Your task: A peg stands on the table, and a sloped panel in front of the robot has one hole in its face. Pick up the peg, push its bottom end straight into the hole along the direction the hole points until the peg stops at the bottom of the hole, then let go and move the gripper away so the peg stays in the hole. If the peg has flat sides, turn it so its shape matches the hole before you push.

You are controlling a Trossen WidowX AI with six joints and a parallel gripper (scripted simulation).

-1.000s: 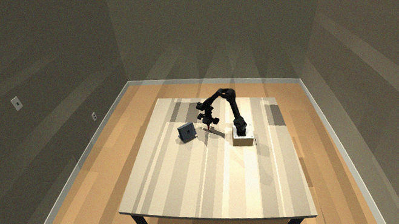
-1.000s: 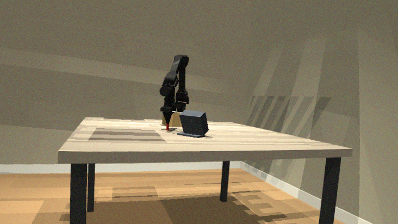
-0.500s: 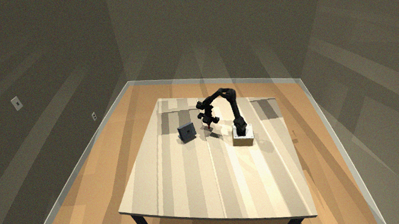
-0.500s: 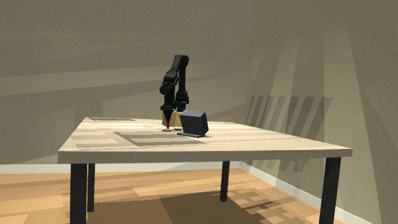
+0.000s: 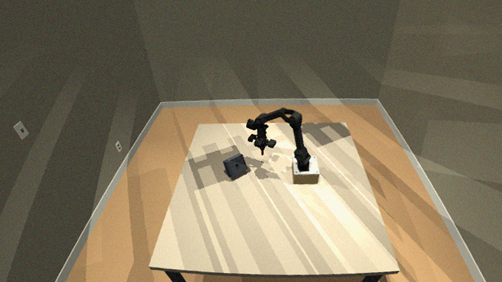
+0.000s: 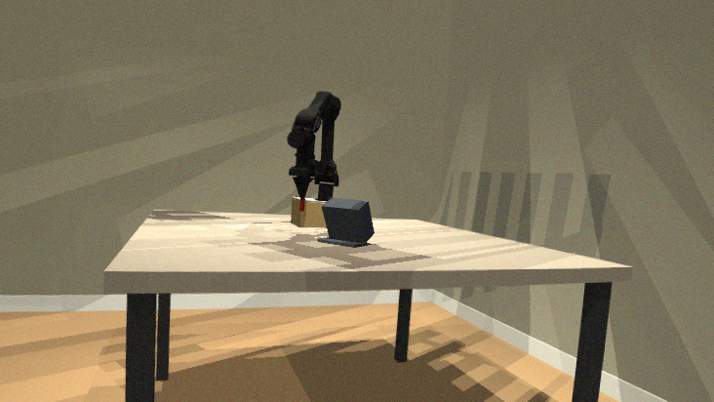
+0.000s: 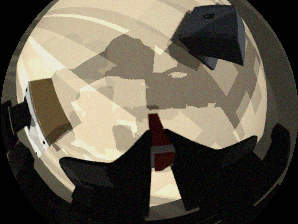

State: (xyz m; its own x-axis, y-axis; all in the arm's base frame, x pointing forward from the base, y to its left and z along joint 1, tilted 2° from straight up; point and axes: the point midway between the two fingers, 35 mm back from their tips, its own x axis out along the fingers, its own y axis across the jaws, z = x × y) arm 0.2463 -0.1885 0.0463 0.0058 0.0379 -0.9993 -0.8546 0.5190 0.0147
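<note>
Now: gripper tip 19 cm short of the sloped panel, 8 cm to the right of it and 5 cm above it. Also, from my gripper tip: red peg: 2 cm above.
</note>
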